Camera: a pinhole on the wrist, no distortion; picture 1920 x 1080 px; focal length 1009.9 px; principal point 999.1 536.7 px. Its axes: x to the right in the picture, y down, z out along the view. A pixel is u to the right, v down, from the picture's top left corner.
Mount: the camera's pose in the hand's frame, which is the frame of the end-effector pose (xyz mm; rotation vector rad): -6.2 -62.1 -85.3 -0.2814 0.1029 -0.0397
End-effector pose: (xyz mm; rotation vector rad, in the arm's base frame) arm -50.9 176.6 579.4 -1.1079 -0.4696 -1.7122
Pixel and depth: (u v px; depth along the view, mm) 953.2 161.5 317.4
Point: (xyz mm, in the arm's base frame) -14.4 393.1 731.5
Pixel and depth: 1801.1 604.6 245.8
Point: -0.7 150.7 822.0
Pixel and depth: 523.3 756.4 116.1
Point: -39.0 220.6 551.9
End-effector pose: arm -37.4 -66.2 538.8 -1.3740 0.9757 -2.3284
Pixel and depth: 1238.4 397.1 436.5
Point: 178.1 -277.9 747.6
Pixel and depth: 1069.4 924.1 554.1
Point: 206.2 -491.2 532.6
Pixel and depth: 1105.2 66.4 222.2
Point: 84.2 -75.2 682.0
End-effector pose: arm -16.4 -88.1 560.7 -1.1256 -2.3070 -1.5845
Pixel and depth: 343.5 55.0 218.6
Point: 63.2 -27.3 354.5
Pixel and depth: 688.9 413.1 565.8
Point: 237.6 273.7 312.3
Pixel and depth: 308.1 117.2 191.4
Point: 57.0 -49.0 385.5
